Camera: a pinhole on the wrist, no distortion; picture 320 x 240 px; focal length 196.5 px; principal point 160.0 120.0 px. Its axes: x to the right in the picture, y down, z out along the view. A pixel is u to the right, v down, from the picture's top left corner.
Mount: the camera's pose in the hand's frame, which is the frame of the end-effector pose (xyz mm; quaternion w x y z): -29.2 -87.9 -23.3 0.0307 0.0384 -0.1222 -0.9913
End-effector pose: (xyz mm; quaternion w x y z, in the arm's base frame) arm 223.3 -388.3 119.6 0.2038 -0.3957 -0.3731 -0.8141
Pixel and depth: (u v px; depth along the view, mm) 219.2 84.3 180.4
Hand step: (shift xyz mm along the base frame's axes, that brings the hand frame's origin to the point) 118.6 121.5 -30.2
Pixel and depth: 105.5 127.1 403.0
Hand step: 157.9 286.9 194.5
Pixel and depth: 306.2 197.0 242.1
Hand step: 160.0 264.4 -147.6
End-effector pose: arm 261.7 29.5 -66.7 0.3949 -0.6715 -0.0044 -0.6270
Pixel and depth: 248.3 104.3 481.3
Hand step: 314.1 330.1 -227.4
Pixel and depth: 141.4 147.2 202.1
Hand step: 113.1 154.0 30.2
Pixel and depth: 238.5 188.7 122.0
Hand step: 15.2 167.6 -8.2
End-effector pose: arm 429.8 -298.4 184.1 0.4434 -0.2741 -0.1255 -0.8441
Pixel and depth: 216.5 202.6 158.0
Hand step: -7.5 189.7 72.0
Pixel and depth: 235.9 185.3 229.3
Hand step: 42.4 251.1 100.1
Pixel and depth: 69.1 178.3 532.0
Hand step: 32.0 181.9 553.3
